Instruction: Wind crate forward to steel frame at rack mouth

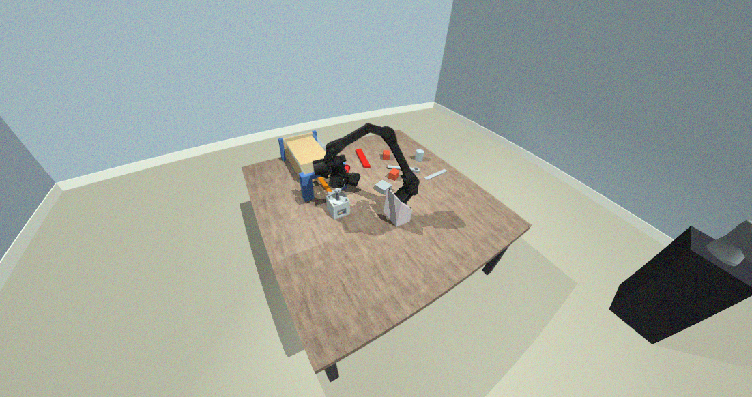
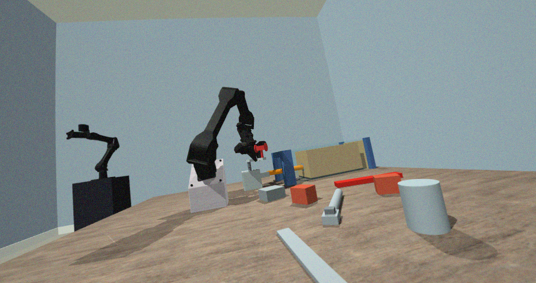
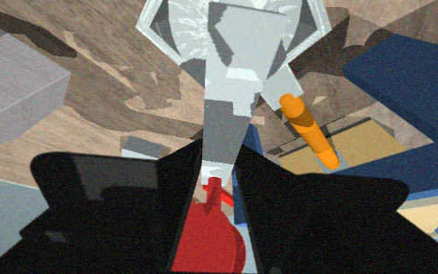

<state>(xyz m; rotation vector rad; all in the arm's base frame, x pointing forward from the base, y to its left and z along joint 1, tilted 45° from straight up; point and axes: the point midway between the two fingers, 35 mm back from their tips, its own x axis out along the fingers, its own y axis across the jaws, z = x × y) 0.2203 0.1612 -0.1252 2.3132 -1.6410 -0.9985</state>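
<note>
Right now the red knob is 5 cm above my gripper tip, 3 cm to the right of it and 2 cm ahead of it. From my gripper tip the other things lie so: blue steel frame: 12 cm ahead, 5 cm to the left, 3 cm below; then winch handle: 2 cm above; then grey winch: 10 cm below, 6 cm behind, 5 cm to the left.
</note>
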